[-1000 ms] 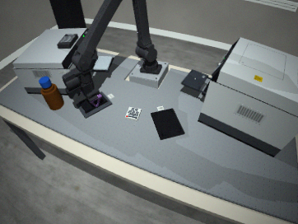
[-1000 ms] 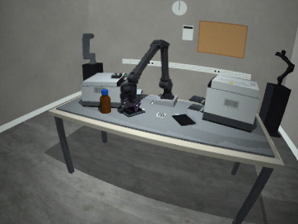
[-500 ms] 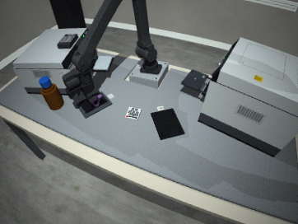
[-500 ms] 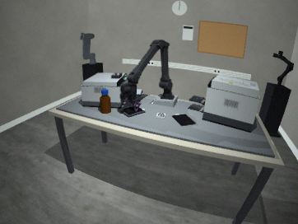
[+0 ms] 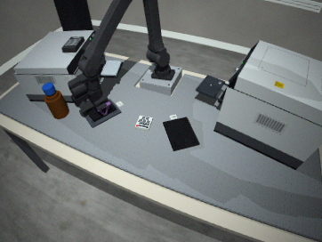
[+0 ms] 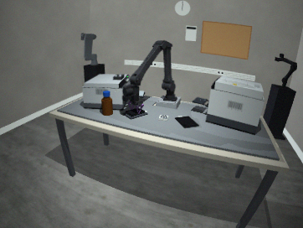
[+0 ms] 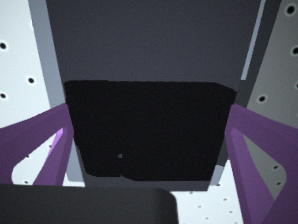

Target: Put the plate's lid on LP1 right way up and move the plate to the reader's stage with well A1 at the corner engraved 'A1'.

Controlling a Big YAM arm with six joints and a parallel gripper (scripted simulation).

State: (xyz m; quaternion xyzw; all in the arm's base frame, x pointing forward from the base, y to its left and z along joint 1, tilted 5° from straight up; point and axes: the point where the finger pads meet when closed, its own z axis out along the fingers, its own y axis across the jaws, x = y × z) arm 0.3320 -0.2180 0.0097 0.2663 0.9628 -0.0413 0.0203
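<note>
Right now the lidded plate is right at my hand. Round my hand: label: 9 cm behind, 6 cm to the left, 3 cm below; LP1 pad: 2 cm below; brown capped bottle: 21 cm to the right, 8 cm above, 6 cm ahead.
</note>
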